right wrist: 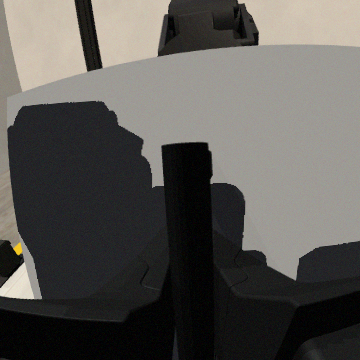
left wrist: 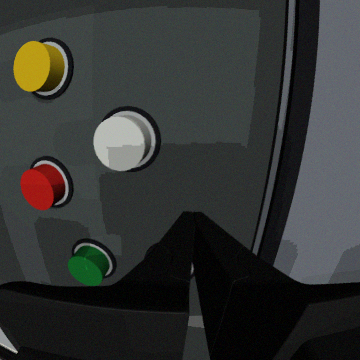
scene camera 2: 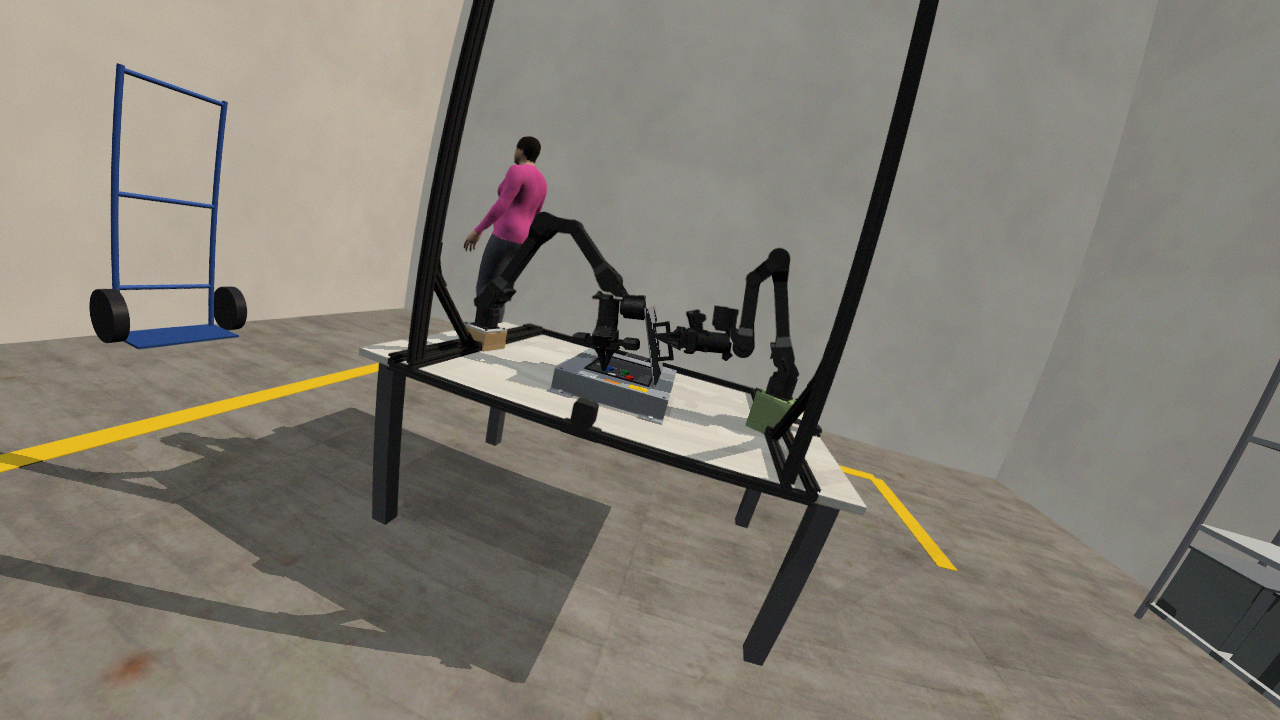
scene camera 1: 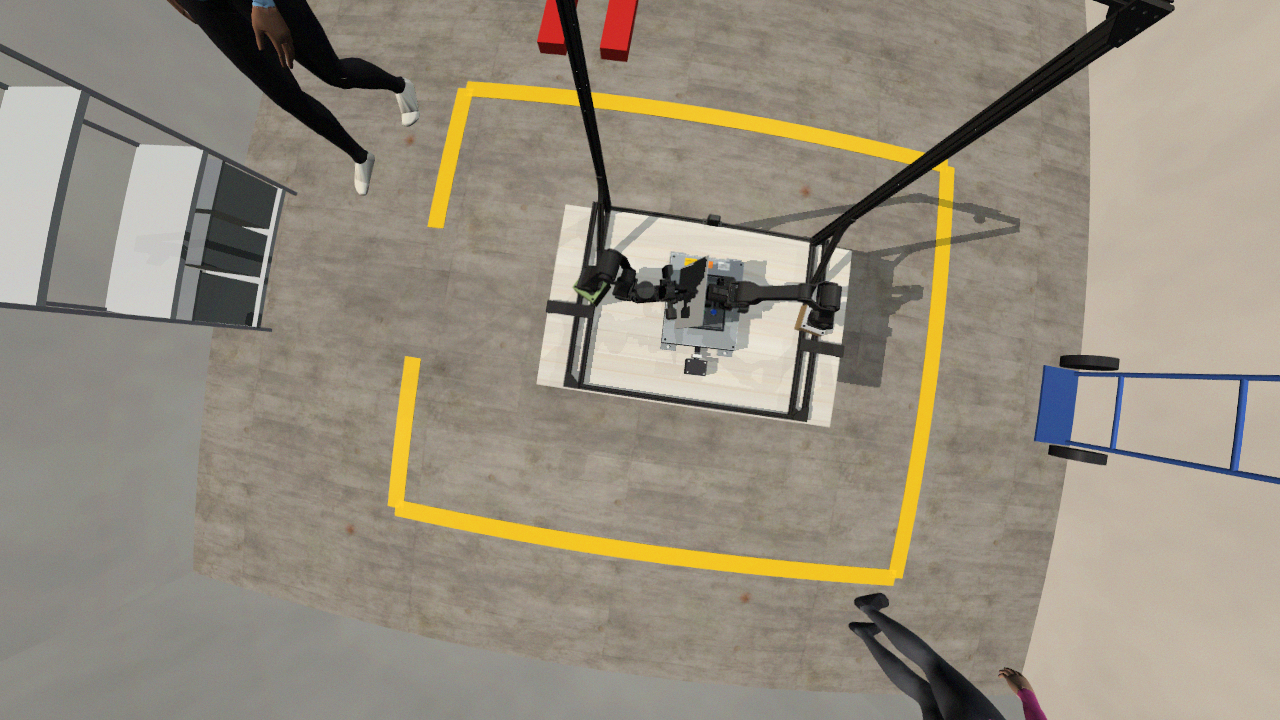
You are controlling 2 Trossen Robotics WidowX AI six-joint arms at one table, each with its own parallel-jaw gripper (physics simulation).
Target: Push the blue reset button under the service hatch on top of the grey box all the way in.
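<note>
The grey box [scene camera 1: 698,339] [scene camera 2: 608,392] sits on the table. Its hatch [scene camera 1: 691,308] [scene camera 2: 654,351] [right wrist: 285,120] stands open, nearly upright. My right gripper [scene camera 2: 665,334] [right wrist: 184,228] is shut on the hatch's black bar handle [right wrist: 187,200]. My left gripper [scene camera 2: 604,365] [left wrist: 190,220] points down over the dark button panel [left wrist: 200,60], shut with nothing between its fingers. The blue button [scene camera 1: 713,312] shows small in both scene views; in the left wrist view it is hidden behind the fingers, so its depth cannot be told.
White [left wrist: 120,142], green [left wrist: 86,270], red [left wrist: 36,187] and yellow [left wrist: 31,66] buttons stand out of the panel near my left fingers. Black frame posts [scene camera 2: 447,179] [scene camera 2: 886,205] rise at the table's ends. A small black block [scene camera 1: 695,366] is beside the box.
</note>
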